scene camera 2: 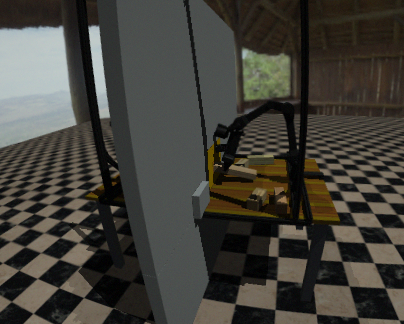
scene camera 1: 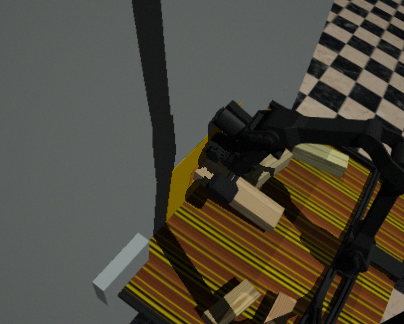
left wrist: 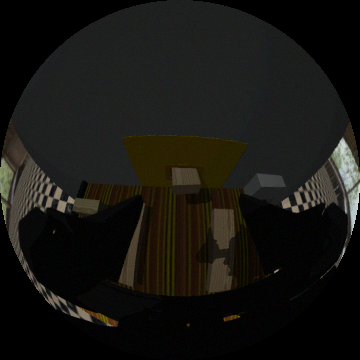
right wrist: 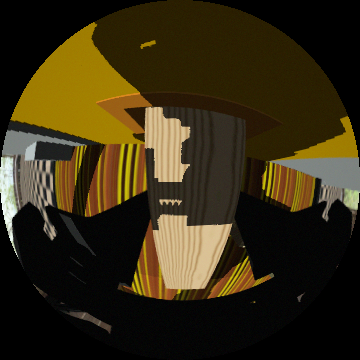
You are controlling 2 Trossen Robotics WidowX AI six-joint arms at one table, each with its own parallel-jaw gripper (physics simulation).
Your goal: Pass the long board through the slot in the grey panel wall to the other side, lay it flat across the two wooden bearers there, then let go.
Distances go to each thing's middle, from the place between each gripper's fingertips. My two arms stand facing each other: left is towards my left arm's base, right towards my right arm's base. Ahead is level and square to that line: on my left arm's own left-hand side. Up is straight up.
Scene:
I see my right gripper 1 cm past the slot [right wrist: 129, 109], 8 cm to the right of it and 2 cm below it. Round my right hand: grey block [scene camera 1: 109, 283] (32 cm behind, 9 cm to the left, 2 cm below).
The slot is 18 cm to the right of my left hand and 16 cm below it. Also, from my left hand: grey block 31 cm behind, 17 cm to the right, 20 cm below.

